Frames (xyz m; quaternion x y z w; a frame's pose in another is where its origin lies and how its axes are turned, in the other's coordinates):
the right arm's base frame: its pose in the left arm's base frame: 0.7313 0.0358 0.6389 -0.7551 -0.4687 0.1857 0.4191
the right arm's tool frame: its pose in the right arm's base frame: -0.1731 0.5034 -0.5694 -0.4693 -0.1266 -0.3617 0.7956
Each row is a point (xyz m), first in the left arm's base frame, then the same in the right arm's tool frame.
Working: the left arm's base frame: its pose in the right arm's tool frame: 0.7369 -1.2427 0.3849 -0.6044 -0.7862 -0.1282 0.0131

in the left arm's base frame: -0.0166 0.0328 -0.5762
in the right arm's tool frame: 0.6953 -1.3760 0.9451
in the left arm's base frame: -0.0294 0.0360 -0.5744
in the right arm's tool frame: 0.7020 -1.3869 0.9417
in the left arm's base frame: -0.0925 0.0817 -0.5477
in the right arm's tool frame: 0.7662 -1.4301 0.9133
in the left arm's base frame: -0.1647 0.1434 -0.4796
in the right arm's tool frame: 0.8536 -1.4690 0.8463
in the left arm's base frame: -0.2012 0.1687 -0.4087
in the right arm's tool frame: 0.8971 -1.4822 0.7760
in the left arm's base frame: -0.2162 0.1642 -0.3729
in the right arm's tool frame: 0.9016 -1.4897 0.7380
